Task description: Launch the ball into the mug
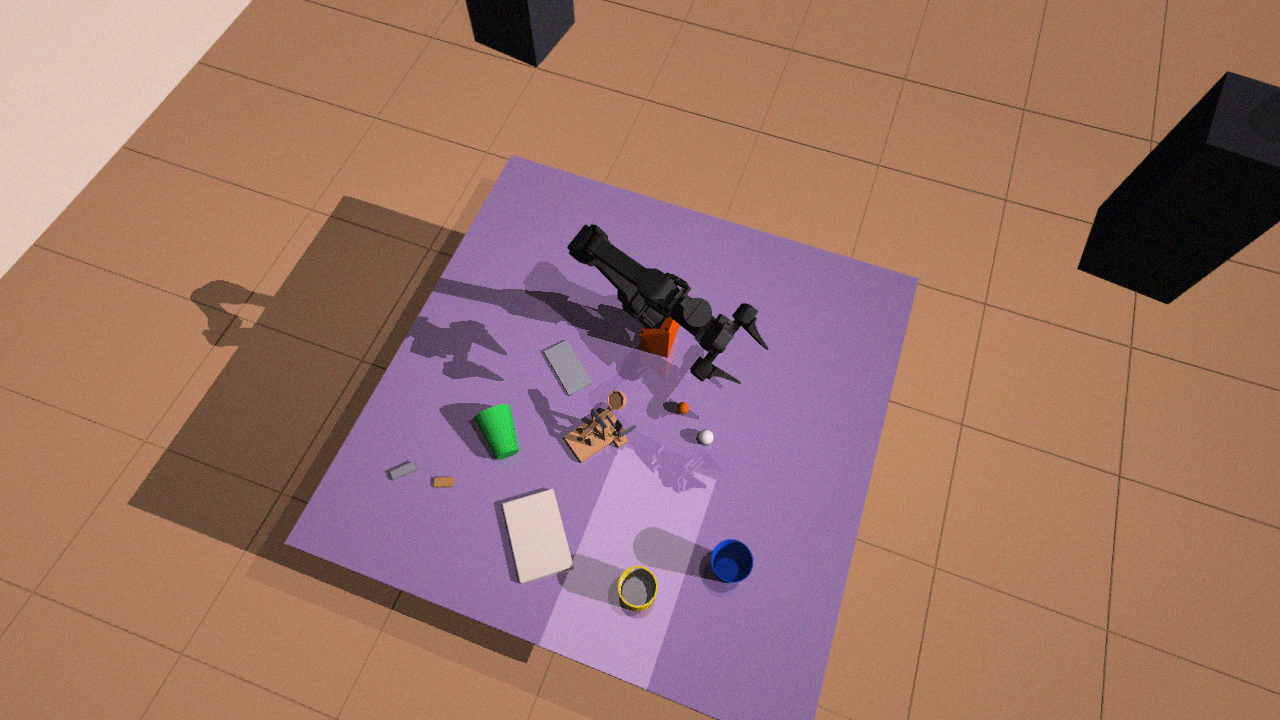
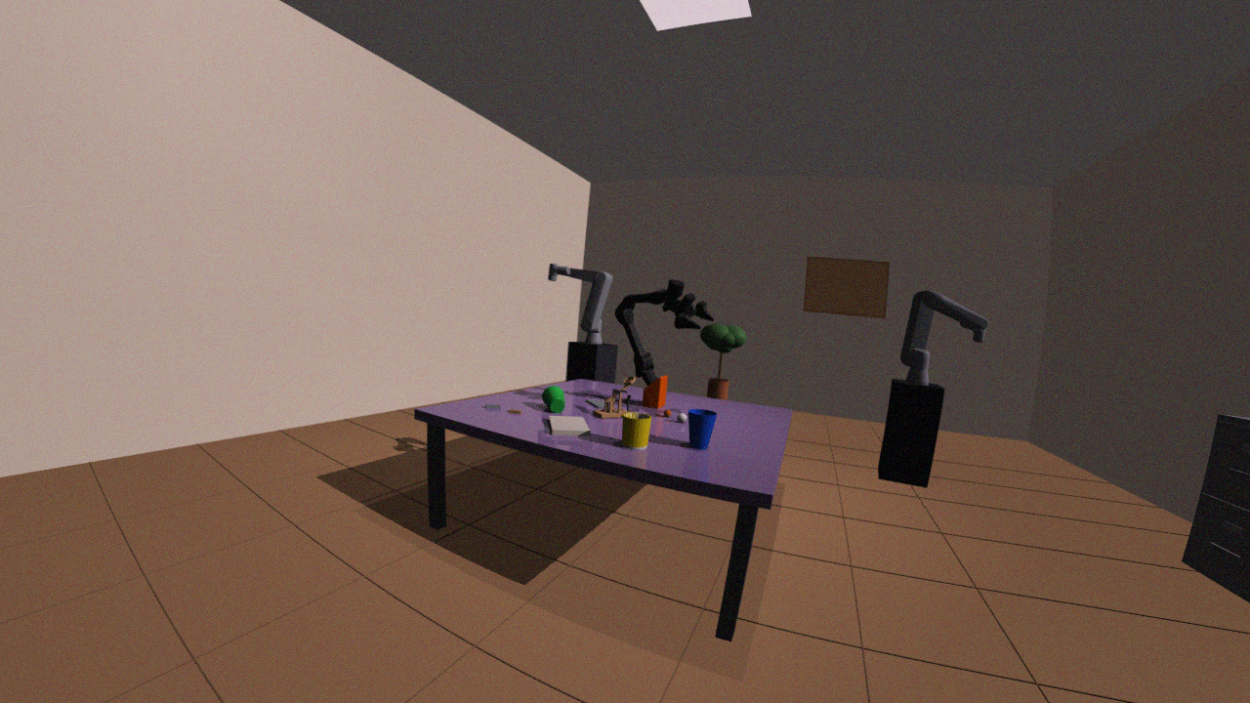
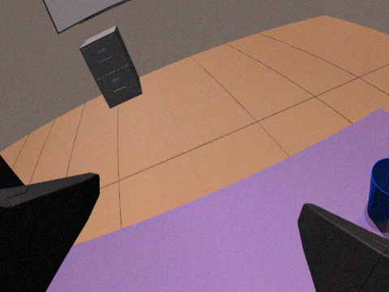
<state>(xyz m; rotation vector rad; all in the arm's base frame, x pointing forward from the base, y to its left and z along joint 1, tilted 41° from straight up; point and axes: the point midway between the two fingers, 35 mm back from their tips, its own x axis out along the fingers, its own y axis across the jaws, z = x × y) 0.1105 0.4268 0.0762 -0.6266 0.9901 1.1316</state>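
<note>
Now: the tan wooden catapult 150 mm ahead of my gripper tip, 270 mm to the right of it and 340 mm below it. Round my gripper tip: white ball (50 mm ahead, 50 mm to the right, 390 mm below); then orange ball (140 mm to the right, 390 mm below); then blue mug (320 mm ahead, 140 mm to the left, 380 mm below).
</note>
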